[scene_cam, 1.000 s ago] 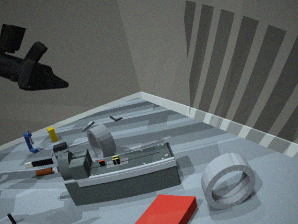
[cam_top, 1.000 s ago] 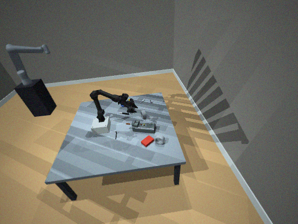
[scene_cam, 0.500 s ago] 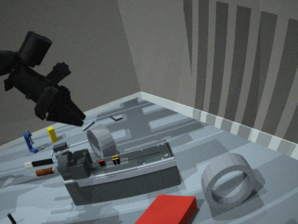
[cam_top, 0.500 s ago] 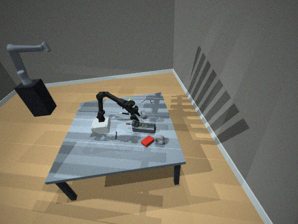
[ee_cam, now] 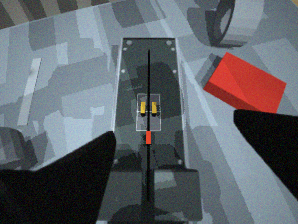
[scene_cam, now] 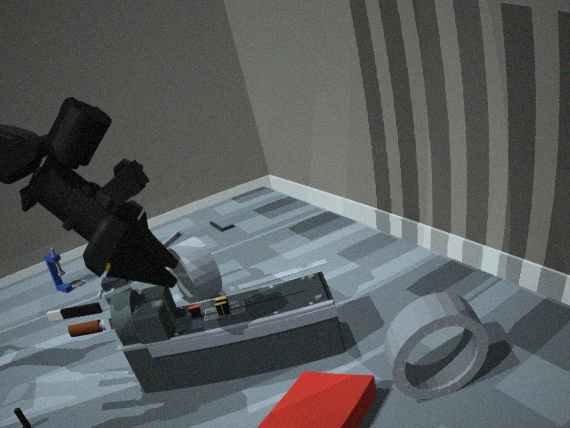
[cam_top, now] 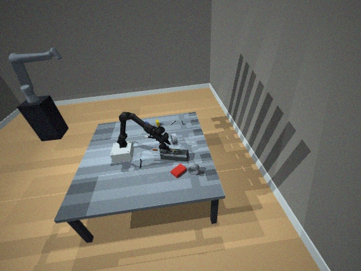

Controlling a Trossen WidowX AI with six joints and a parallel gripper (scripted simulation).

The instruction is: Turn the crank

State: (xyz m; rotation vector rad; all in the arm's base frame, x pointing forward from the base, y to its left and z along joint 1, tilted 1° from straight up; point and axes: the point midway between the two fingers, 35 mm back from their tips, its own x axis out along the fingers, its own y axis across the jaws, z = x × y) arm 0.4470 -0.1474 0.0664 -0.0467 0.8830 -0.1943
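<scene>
Now: gripper tip 14 cm past the brown handle, 4 cm above it and 3 cm to the right of it. The rest, counted from my gripper tip: yellow block: 61 cm to the left, 14 cm behind, 11 cm below; blue clamp: 56 cm to the left, 26 cm behind, 9 cm below; red pointer: 6 cm below, 2 cm to the left, 1 cm ahead.
</scene>
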